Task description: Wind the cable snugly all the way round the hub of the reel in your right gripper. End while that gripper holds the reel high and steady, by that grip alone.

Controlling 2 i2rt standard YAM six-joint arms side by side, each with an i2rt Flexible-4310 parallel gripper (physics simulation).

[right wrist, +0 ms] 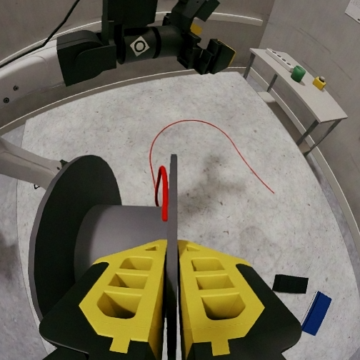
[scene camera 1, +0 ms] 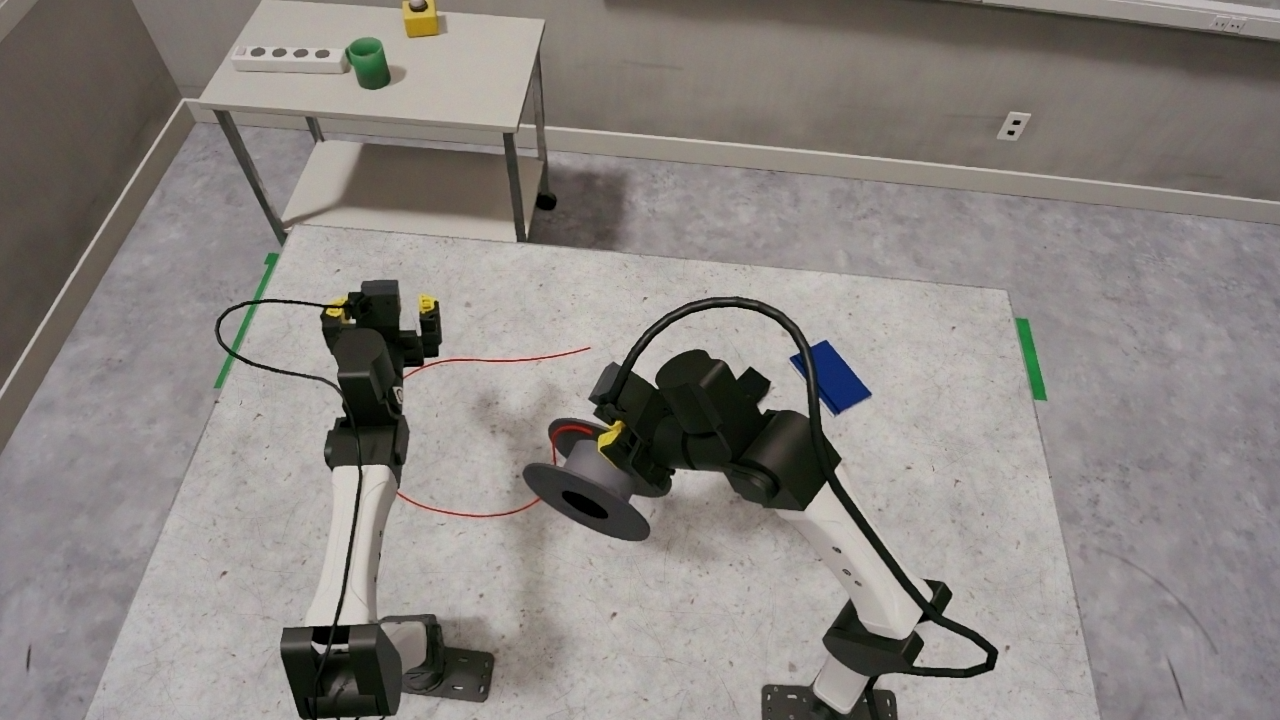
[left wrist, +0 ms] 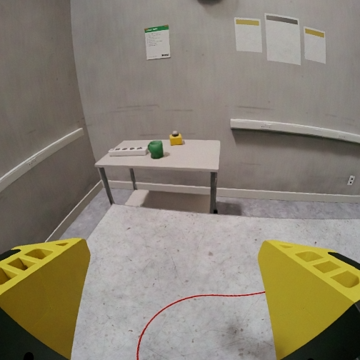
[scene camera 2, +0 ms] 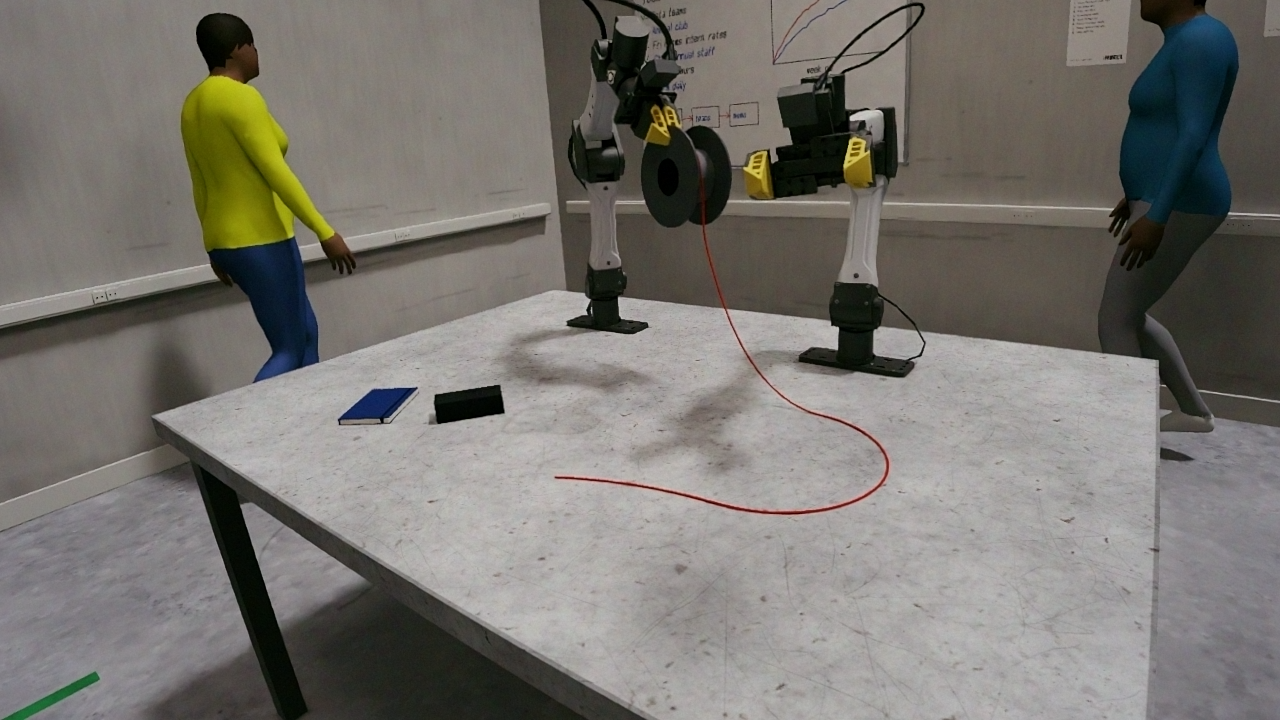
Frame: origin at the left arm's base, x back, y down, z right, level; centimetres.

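Seen in the pictures: left gripper, fingertip midpoint: (scene camera 2: 802,179); right gripper, fingertip midpoint: (scene camera 1: 603,437) (scene camera 2: 670,142); left arm's base at its link origin: (scene camera 1: 424,670) (scene camera 2: 854,363); right arm's base at its link origin: (scene camera 1: 828,713) (scene camera 2: 606,326).
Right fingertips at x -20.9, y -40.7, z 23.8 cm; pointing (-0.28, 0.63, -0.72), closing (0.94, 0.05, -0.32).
Observation:
Pixels of each thing's middle, then the offset from my right fingertips to it. Level surfaces: height alone.
- dark grey reel at the middle of its body: (scene camera 1: 597,481) (scene camera 2: 684,176) dx +3.0, dy +5.7, dz -0.3 cm
- blue notebook at the middle of its body: (scene camera 2: 380,405) (scene camera 1: 829,377) dx -38.1, dy +40.1, dz +37.8 cm
- black box at the middle of its body: (scene camera 2: 469,403) (scene camera 1: 741,397) dx -31.0, dy +39.0, dz +21.3 cm
- table at its surface level: dy +40.7 cm
The dark grey reel (scene camera 1: 586,461) (scene camera 2: 666,213) (right wrist: 117,227) is held above the table. My right gripper (scene camera 1: 612,440) (scene camera 2: 663,123) (right wrist: 172,247) is shut on one flange, a finger on each side. The red cable (scene camera 1: 474,515) (scene camera 2: 778,513) (left wrist: 195,296) (right wrist: 192,120) starts beside the hub at the gripped flange, bows loosely off it, then hangs down to the table. It lies there in a wide curve with a free end; no full turn shows round the hub. My left gripper (scene camera 1: 382,307) (scene camera 2: 808,167) (left wrist: 173,252) (right wrist: 215,40) is open and empty, high above the table, apart from reel and cable.
A blue notebook (scene camera 1: 836,376) (scene camera 2: 377,405) (right wrist: 316,313) and a black box (scene camera 2: 469,403) (right wrist: 290,283) lie on the table (scene camera 1: 939,501) (scene camera 2: 984,582) beyond the right arm. A cart (scene camera 1: 465,76) (left wrist: 200,157) with a green mug (scene camera 1: 368,63) (left wrist: 156,149) (right wrist: 298,74) stands behind the table in scene camera 1.

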